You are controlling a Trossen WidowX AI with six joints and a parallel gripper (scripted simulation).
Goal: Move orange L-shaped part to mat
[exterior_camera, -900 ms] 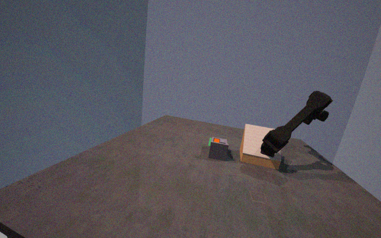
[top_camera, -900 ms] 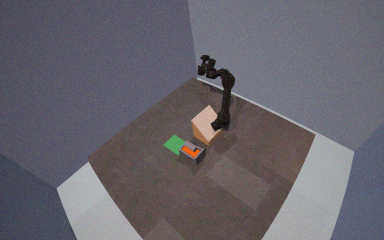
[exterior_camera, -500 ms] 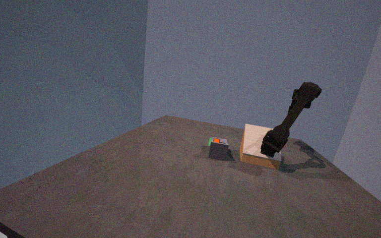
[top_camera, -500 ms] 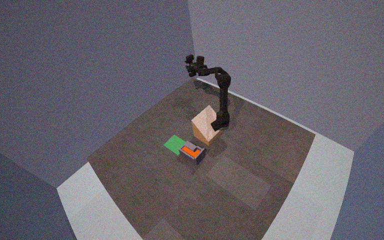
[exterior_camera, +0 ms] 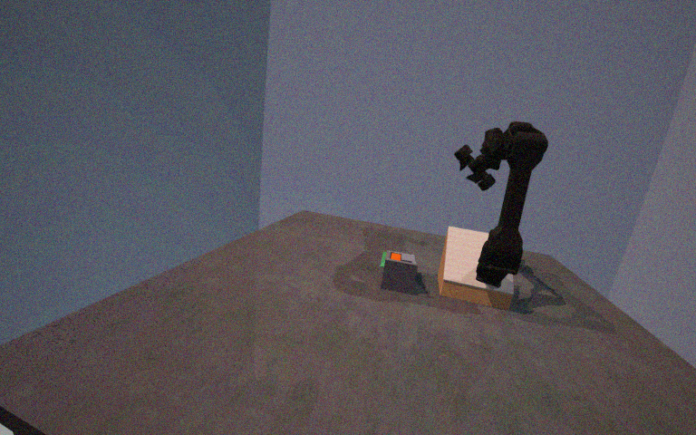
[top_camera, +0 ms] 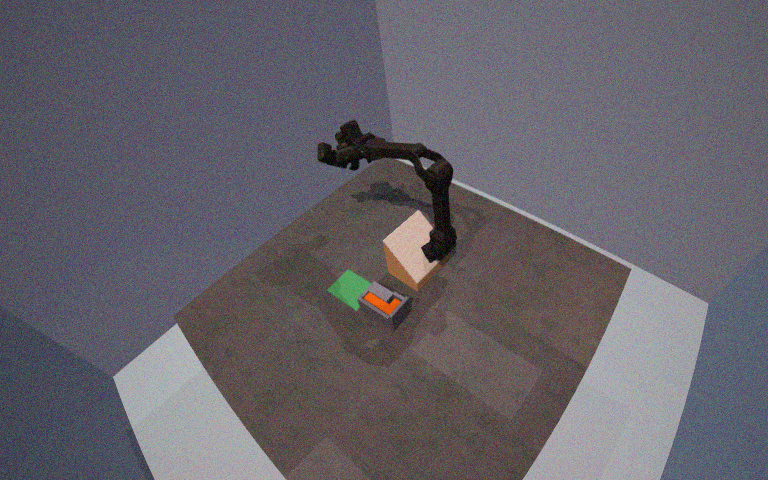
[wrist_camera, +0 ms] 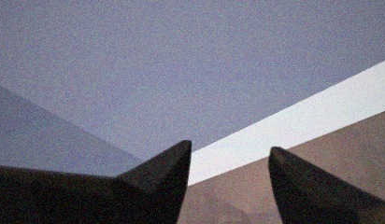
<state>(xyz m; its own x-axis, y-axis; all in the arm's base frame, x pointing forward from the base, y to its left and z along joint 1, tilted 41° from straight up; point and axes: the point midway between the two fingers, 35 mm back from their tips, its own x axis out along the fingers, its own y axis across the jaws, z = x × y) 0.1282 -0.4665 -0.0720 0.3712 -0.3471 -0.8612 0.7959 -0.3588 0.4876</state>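
My gripper tip is 46 cm to the right of the orange part, 28 cm above it and 13 cm short of it. Also, from my gripper tip: green mat 35 cm below, 30 cm to the left, 16 cm ahead.
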